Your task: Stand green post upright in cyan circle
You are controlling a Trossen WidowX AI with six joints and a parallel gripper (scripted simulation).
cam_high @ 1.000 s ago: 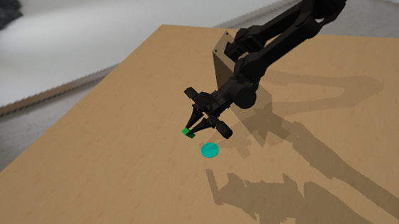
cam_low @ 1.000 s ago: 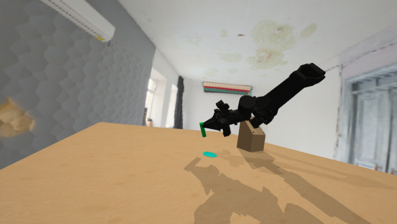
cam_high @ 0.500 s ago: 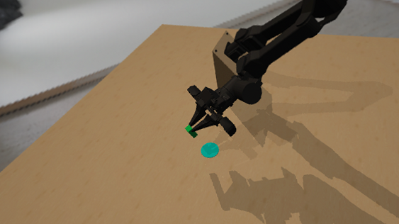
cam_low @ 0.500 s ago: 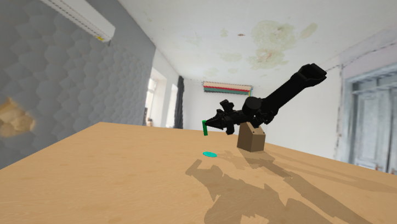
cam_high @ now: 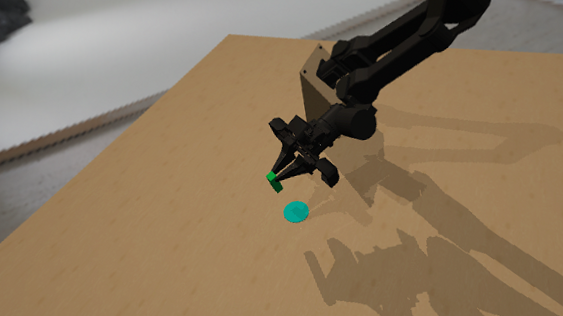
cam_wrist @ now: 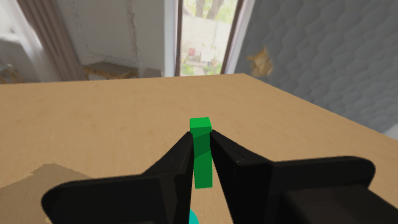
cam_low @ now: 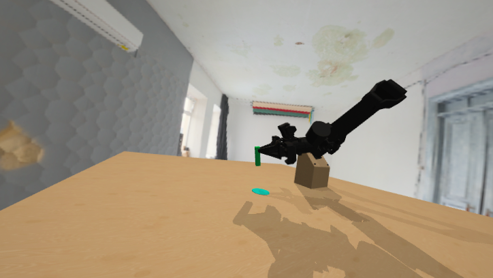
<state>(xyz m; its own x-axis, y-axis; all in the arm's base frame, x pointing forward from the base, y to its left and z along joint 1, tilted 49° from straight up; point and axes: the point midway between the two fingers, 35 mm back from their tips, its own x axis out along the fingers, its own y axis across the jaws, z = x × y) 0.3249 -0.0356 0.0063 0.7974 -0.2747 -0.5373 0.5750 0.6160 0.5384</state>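
Now: the cyan circle 14 cm below my gripper tip, 3 cm to the left of it and 2 cm behind it. Round my gripper tip: green post: 2 cm below.
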